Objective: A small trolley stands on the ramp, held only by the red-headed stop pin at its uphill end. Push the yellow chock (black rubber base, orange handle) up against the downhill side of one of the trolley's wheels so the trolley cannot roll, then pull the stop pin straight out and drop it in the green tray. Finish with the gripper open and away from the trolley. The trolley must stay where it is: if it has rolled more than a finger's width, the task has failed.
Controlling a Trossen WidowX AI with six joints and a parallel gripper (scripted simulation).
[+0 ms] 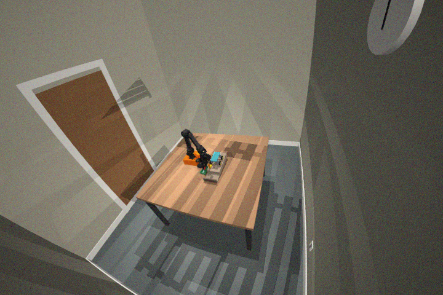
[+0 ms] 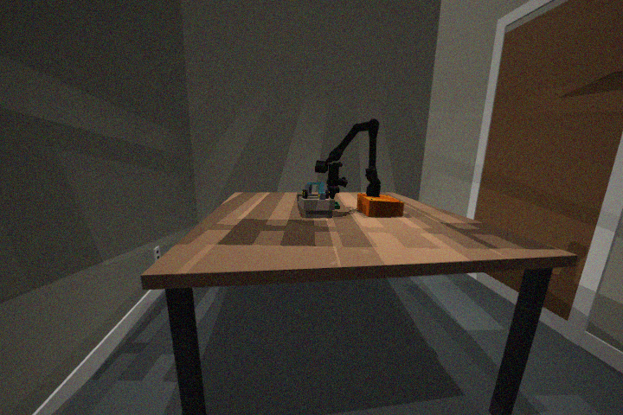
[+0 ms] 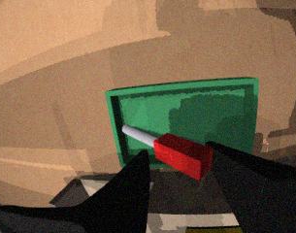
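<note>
Now: the green tray 5 cm below my gripper tip and 1 cm behind it. From my gripper tip the other things lie so: red-headed stop pin: 1 cm to the right, 1 cm below; ramp: 13 cm to the left, 9 cm ahead; yellow chock: 6 cm ahead, 4 cm to the left, 4 cm above.
</note>
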